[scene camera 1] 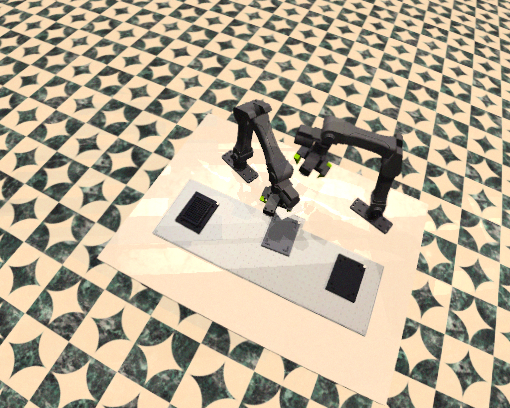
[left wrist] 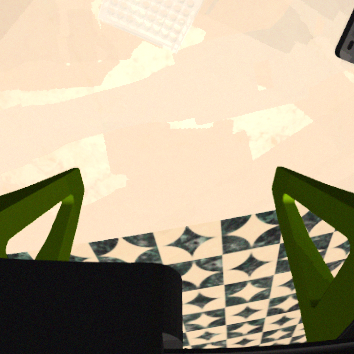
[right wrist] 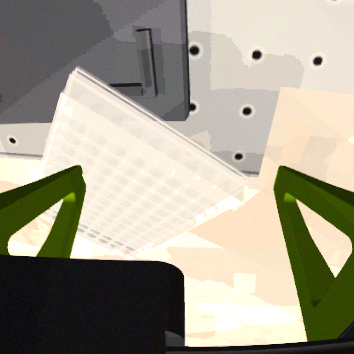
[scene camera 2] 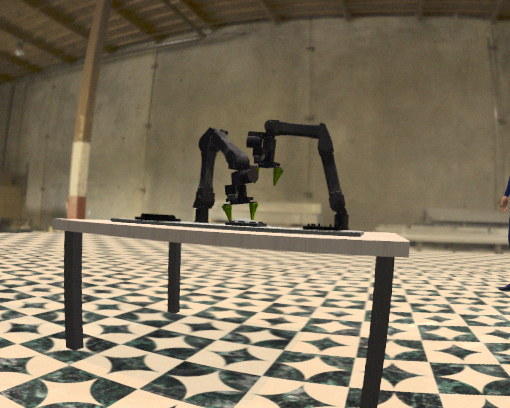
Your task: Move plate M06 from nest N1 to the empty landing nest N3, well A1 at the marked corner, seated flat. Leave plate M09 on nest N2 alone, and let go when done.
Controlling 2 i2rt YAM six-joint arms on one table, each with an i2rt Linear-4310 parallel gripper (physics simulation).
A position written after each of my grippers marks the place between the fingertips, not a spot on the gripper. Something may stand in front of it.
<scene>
My left gripper [left wrist: 177,177] is open, with nothing in its grasp. Also in view: a clear white well plate [right wrist: 147,182]. My right gripper [right wrist: 179,175] is open and touches the clear white well plate. Also in view: a black nest [scene camera 1: 346,277].
The clear white well plate also shows in the left wrist view [left wrist: 168,31].
</scene>
